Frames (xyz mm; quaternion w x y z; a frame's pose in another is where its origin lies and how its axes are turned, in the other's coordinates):
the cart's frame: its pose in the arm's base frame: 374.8 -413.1 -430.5 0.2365 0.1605 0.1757 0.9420
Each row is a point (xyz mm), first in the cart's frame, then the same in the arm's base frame.
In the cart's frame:
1: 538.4 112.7 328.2
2: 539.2 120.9 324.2
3: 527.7 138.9 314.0
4: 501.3 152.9 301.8
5: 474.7 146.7 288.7
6: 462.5 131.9 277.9
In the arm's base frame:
1: 7.0 -152.2 24.5
2: 1.6 -159.6 24.4
3: 0.3 -182.9 20.2
4: 12.3 -210.8 9.3
5: 31.9 -222.4 -10.7
6: 43.7 -219.0 -29.0

